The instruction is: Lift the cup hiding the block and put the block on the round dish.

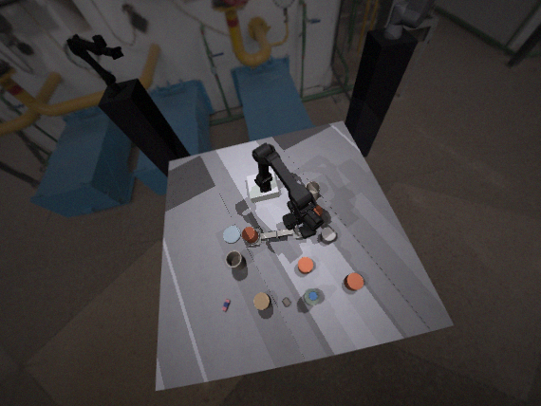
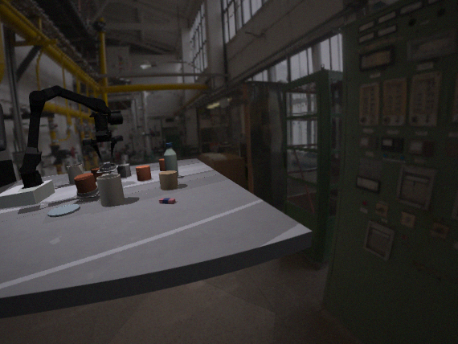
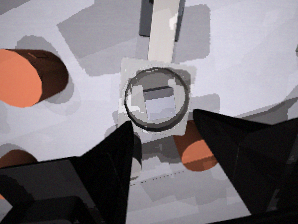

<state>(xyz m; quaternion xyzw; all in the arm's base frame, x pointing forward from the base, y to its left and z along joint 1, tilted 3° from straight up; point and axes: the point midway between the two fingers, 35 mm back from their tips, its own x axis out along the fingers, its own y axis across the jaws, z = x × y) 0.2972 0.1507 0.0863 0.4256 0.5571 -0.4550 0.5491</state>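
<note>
My gripper tip is now 40 mm above the grey block. Round my gripper tip: orange cup 90 mm behind, 120 mm to the left, 90 mm below; small balance 130 mm to the right, 90 mm below; grey cup 30 mm ahead, 130 mm to the left, 90 mm below.
</note>
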